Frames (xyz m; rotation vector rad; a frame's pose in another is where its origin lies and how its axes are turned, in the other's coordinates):
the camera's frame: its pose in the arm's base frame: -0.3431 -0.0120 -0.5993 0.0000 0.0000 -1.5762
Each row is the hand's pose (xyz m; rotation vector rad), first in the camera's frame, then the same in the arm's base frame.
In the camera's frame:
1: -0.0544 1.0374 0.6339 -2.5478 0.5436 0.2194
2: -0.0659 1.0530 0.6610 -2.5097 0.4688 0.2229
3: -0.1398 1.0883 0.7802 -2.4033 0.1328 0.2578
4: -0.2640 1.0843 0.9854 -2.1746 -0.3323 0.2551
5: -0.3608 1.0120 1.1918 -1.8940 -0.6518 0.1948
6: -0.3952 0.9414 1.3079 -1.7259 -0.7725 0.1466
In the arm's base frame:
1: 0.6946 0.0368 0.0346 -1.4255 2.2118 -0.3490
2: 0.7102 0.0482 0.0617 -1.4558 2.1370 -0.3887
3: 0.7459 0.1219 0.1809 -1.6267 1.8270 -0.4727
4: 0.7426 0.2461 0.3861 -1.8175 1.3433 -0.6215
5: 0.6708 0.3433 0.5925 -1.8785 0.9229 -0.8007
6: 0.6004 0.3781 0.7086 -1.8644 0.7172 -0.9103

